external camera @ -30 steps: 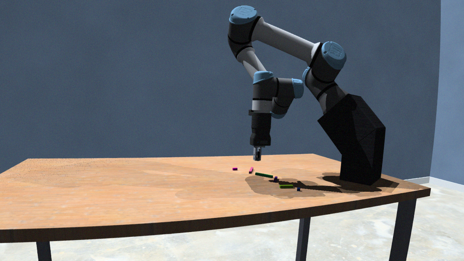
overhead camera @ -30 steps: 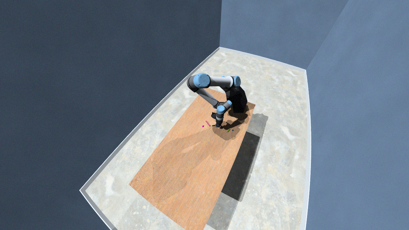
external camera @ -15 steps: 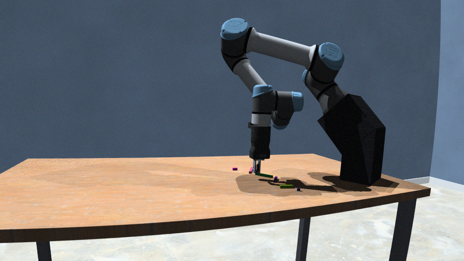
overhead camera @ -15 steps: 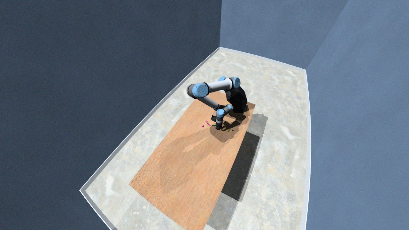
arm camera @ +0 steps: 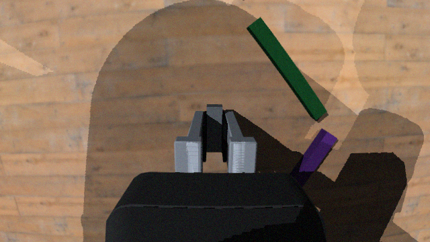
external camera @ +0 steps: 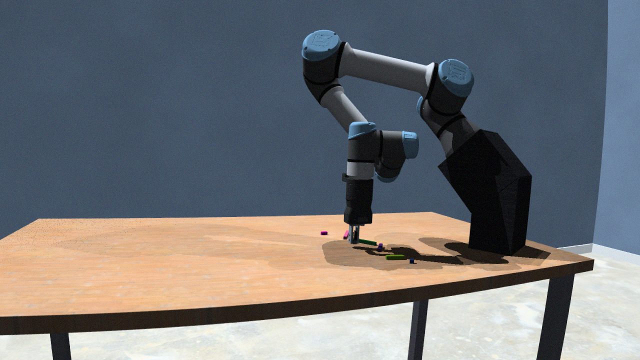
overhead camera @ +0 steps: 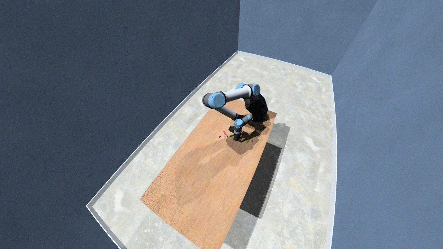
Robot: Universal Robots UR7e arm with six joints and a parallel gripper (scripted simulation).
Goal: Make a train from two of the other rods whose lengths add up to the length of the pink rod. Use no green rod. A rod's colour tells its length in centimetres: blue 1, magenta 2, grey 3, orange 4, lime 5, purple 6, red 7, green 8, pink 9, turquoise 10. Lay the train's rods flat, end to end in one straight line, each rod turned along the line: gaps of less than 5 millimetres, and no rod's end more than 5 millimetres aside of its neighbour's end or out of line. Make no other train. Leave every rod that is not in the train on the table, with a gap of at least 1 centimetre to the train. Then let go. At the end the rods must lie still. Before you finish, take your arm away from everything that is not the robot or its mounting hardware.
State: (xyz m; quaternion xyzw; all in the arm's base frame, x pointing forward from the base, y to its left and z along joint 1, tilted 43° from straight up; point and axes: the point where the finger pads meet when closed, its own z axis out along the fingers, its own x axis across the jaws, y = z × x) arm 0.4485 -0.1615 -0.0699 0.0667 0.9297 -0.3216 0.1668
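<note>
My gripper is now 1 cm above the grey rod. The rest, counted from my hand: purple rod (6 cm behind, 5 cm to the left, 3 cm below); then green rod (6 cm behind, 3 cm to the right, 3 cm below); then pink rod (12 cm to the right, 6 cm behind, 3 cm below).
</note>
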